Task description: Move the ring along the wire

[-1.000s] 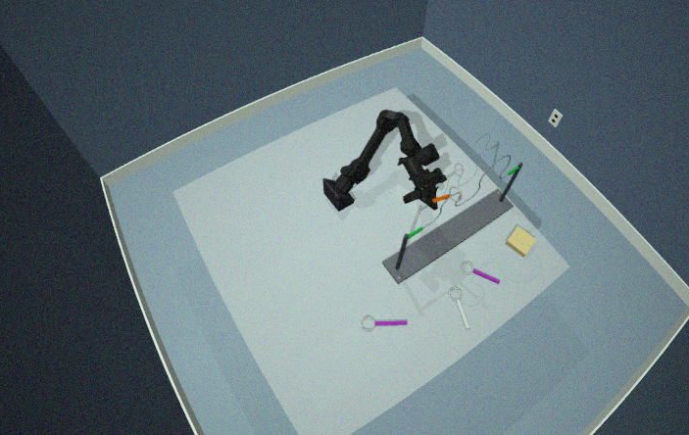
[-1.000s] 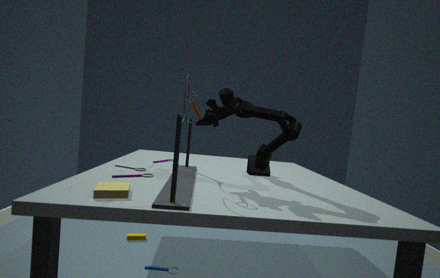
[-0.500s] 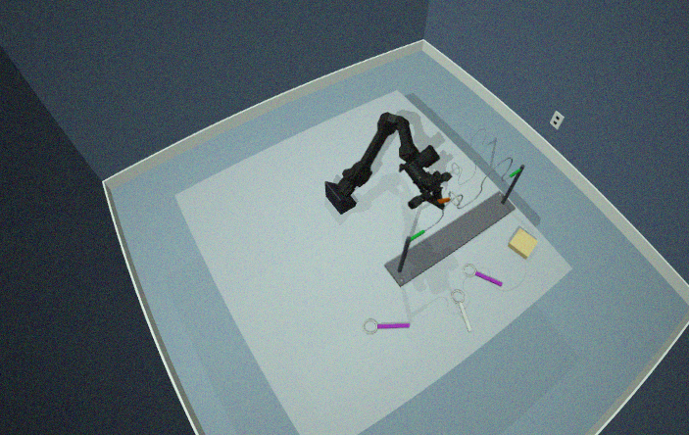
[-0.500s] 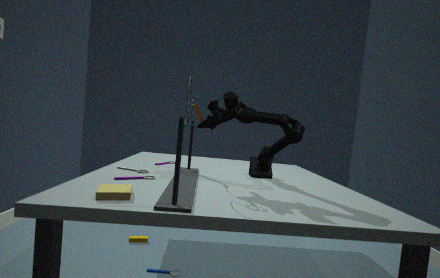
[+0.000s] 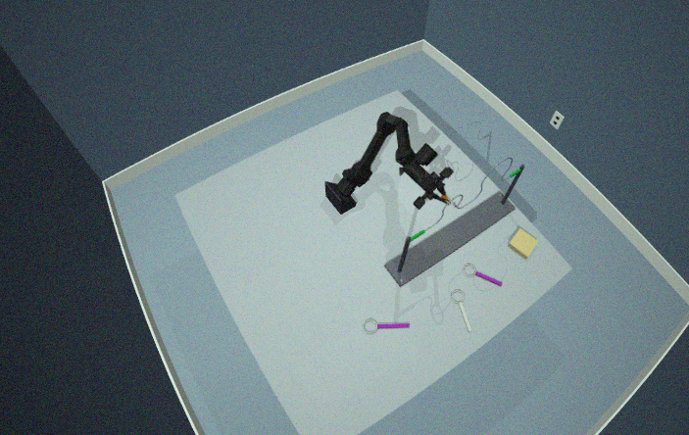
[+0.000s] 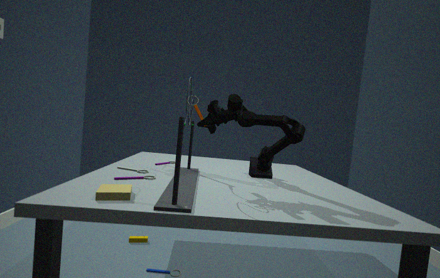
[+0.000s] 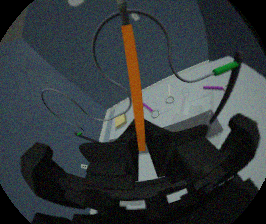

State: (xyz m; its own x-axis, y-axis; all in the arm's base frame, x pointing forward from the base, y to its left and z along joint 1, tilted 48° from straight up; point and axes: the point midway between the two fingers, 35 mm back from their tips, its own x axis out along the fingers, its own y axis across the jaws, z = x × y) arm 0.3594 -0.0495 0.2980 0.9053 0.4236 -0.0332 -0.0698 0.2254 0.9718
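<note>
The orange-handled ring is 8 cm above my gripper tip, 4 cm to the right of it and 1 cm ahead of it. The rest, counted from my gripper tip: yellow block (75 cm below, 39 cm to the right, 29 cm ahead); then blue-handled ring (76 cm below, 8 cm to the right, 8 cm ahead); then white-handled ring (29 cm ahead, 26 cm below, 13 cm to the right).
</note>
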